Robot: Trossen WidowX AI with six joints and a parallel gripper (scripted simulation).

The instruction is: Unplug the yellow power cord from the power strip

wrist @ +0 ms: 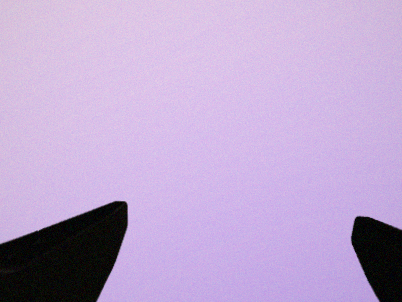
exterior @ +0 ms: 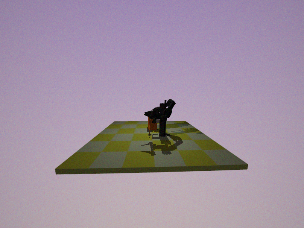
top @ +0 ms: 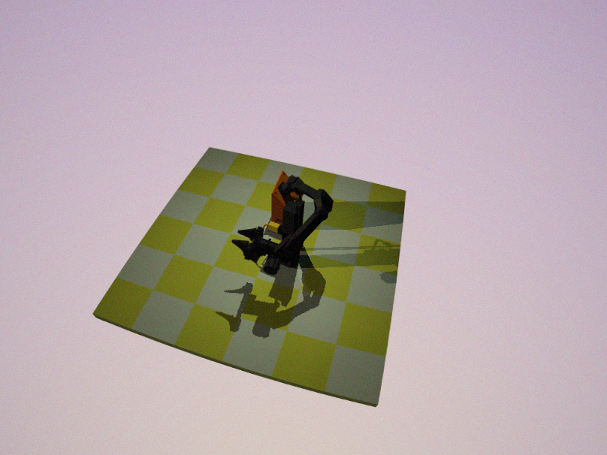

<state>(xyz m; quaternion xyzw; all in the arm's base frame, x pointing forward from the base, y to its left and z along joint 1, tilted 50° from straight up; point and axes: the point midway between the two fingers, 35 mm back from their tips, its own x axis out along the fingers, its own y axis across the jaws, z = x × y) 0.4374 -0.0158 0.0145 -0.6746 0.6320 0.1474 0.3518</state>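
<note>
Now: the yellow plug 18 cm behind my gripper tip, 12 cm to the left of it and 7 cm below it.
</note>
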